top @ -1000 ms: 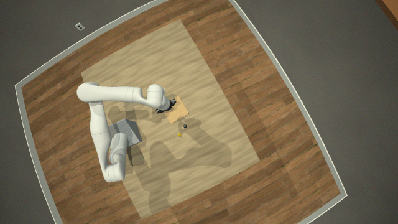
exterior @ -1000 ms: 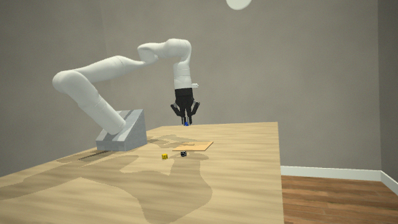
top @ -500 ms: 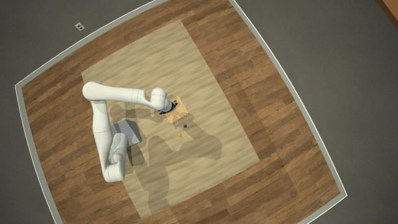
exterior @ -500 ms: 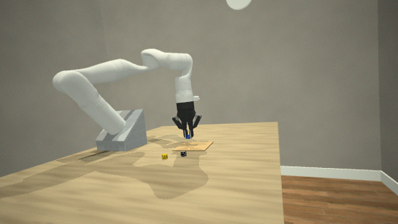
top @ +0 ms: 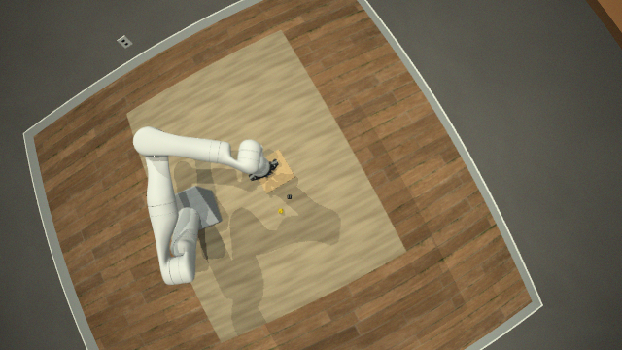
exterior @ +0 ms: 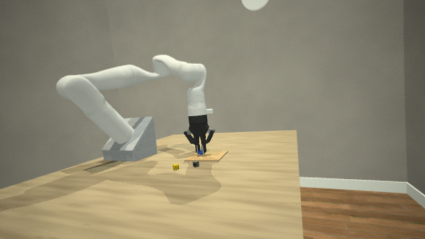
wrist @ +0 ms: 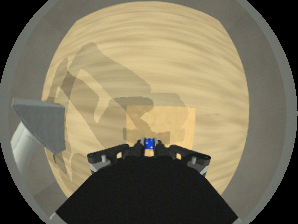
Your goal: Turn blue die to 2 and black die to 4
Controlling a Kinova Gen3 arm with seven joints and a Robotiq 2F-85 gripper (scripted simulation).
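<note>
Right now the blue die is 10 mm below my hand. Also, from my hand: black die 130 mm to the right, 50 mm ahead, 20 mm below; tan mat 30 mm below, 20 mm ahead; yellow die 170 mm to the right, 20 mm below, 10 mm behind.
</note>
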